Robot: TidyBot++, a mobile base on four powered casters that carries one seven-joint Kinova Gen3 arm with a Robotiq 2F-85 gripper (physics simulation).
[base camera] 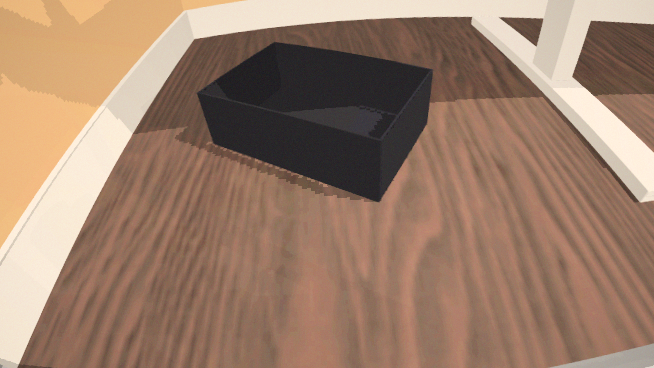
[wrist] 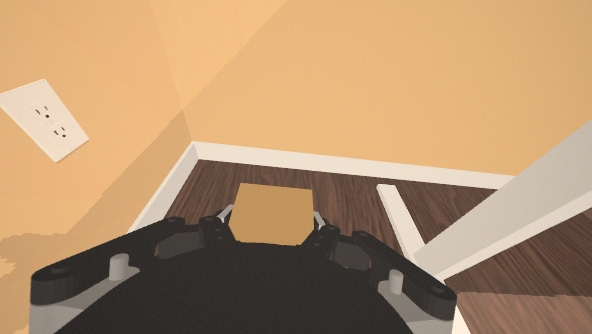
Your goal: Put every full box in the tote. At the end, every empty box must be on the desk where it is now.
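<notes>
The black tote (base camera: 295,145) is an open-topped bin standing upright on the wooden floor in the base camera view; the part of its inside that shows holds no box. My gripper (wrist: 273,219) is shut on a tan box (wrist: 272,215), with one finger on each side of it, in the wrist view. The box's contents do not show. The tote does not show in the wrist view, and the gripper does not show in the base camera view. The desk top and any boxes on it do not show.
A white desk leg (base camera: 560,40) (wrist: 510,200) with a long white foot (base camera: 600,120) (wrist: 402,217) stands right of the tote. White baseboards (base camera: 65,185) (wrist: 350,165) run along the orange walls, which meet in a corner. A power outlet (wrist: 47,120) is on the left wall.
</notes>
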